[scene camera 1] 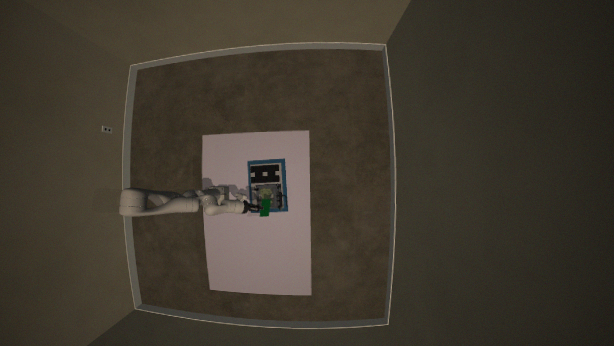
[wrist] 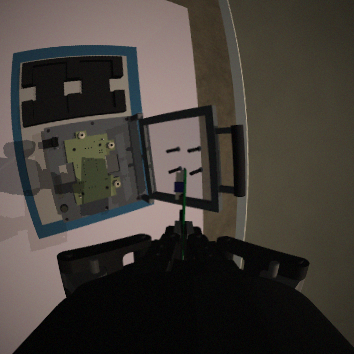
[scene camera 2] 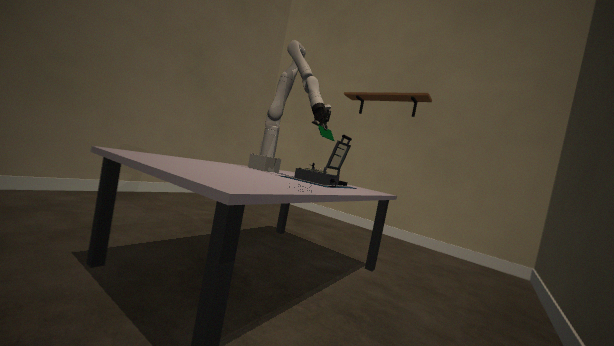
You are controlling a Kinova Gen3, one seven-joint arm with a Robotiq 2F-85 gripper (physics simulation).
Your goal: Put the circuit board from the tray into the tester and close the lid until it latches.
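Frame: origin at the arm's base, x ahead, y left, z up, level; millimetres.
Seen in the pictures: gripper, fingertip midpoint: point(scene camera 1: 262, 207) point(wrist: 182, 230) point(scene camera 2: 325, 130); arm's base, link origin: point(scene camera 1: 215, 194) point(scene camera 2: 267, 156).
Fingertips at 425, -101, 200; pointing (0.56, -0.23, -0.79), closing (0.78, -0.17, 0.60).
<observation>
Offsets run from my fingertips to a thing's top centre, as dx, dy, dz. "spot": to the spot under its first point. Level surfaces: height alone.
My gripper point(scene camera 1: 259, 207) point(scene camera 2: 324, 125) point(wrist: 182, 230) is shut on the green circuit board @[+8, -3, +16] point(scene camera 1: 265, 208) point(scene camera 2: 326, 133) point(wrist: 184, 202), which hangs tilted in the air and shows edge-on in the wrist view. It is well above the tester's body point(scene camera 1: 259, 189) point(scene camera 2: 311, 175) point(wrist: 107, 126), overlapping its lower edge in scene camera 1. The tester's lid point(scene camera 2: 344, 159) point(wrist: 214, 155) stands open, steeply upright. A yellow-green plate @[spot: -25, +78, -219] point(wrist: 90, 149) with round white posts lies in the tester. The black tray @[spot: -101, +211, -270] point(scene camera 1: 256, 175) point(wrist: 47, 85) beside the tester holds no board. The fingertips are partly hidden in the wrist view.
The tester and tray stand inside a blue-bordered mat @[dz -286] point(scene camera 1: 285, 175) point(wrist: 17, 100) on the pale table @[dz -288] point(scene camera 1: 255, 255) point(scene camera 2: 175, 172). The lid's dark handle @[+115, +37, -13] point(scene camera 2: 346, 137) point(wrist: 239, 160) sticks out at its free end. A wooden shelf point(scene camera 2: 387, 96) hangs on the wall.
</observation>
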